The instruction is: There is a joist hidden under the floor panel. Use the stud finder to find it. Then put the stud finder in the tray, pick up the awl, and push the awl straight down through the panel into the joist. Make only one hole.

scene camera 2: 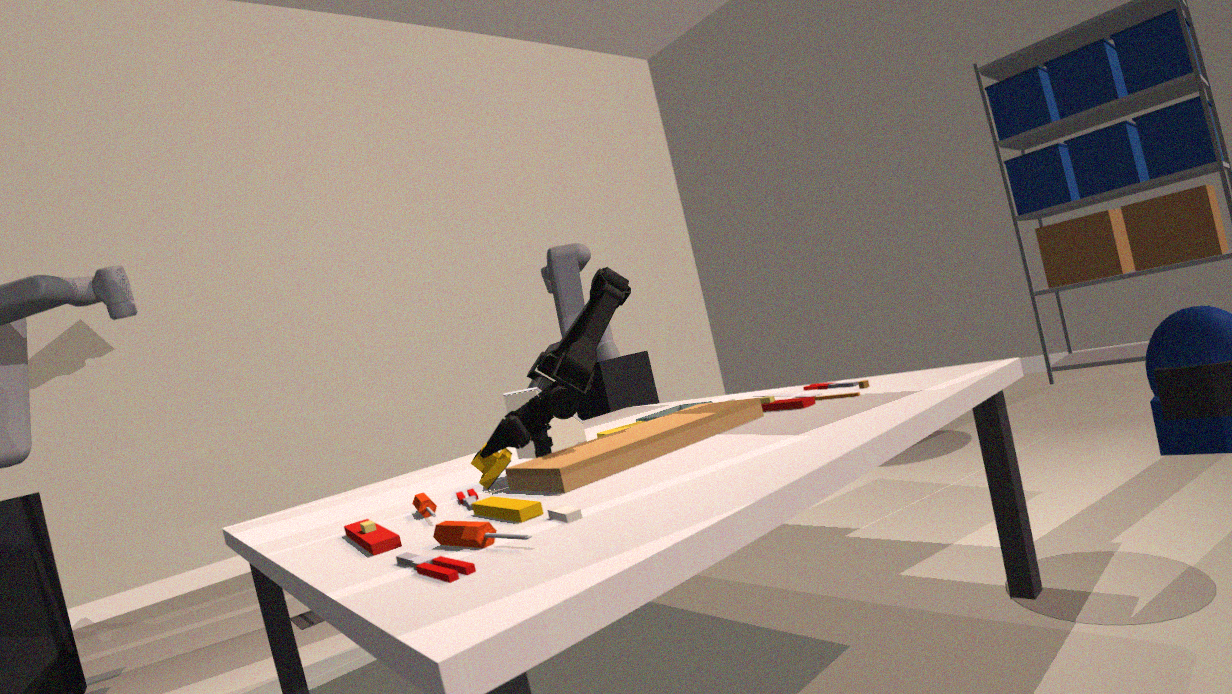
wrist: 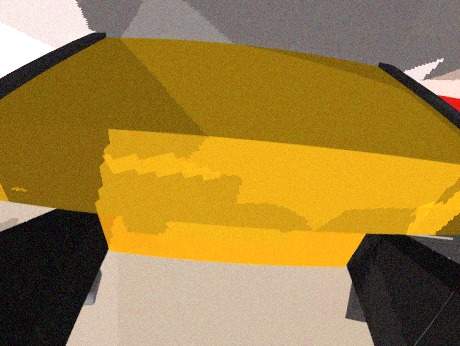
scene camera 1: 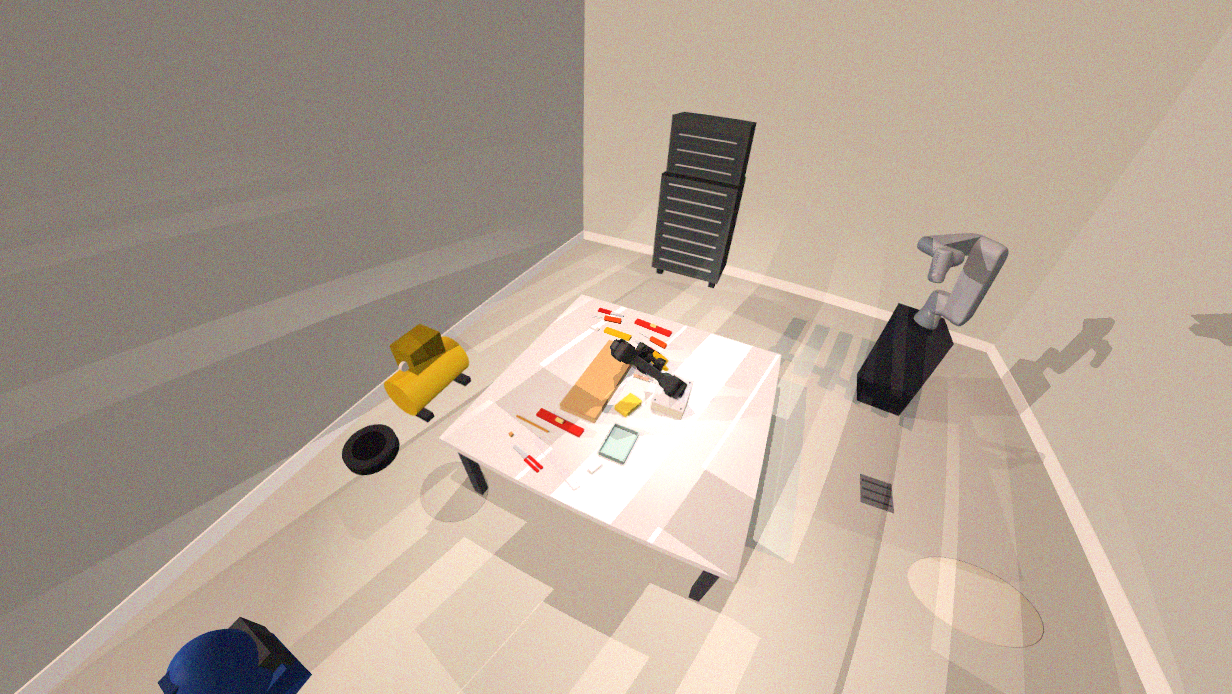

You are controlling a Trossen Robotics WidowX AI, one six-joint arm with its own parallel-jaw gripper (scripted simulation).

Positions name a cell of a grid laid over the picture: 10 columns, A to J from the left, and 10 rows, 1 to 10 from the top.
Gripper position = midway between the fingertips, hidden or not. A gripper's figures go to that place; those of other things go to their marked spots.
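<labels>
The marked spots on a yellow stud finder (scene camera 2: D7) and a red level (scene camera 2: D8) are 330 mm apart. The red level is 1010 mm from the lens, while the yellow stud finder is 1250 mm from the lens. The gripper (scene camera 2: D7) is 1310 mm from the lens.
</labels>
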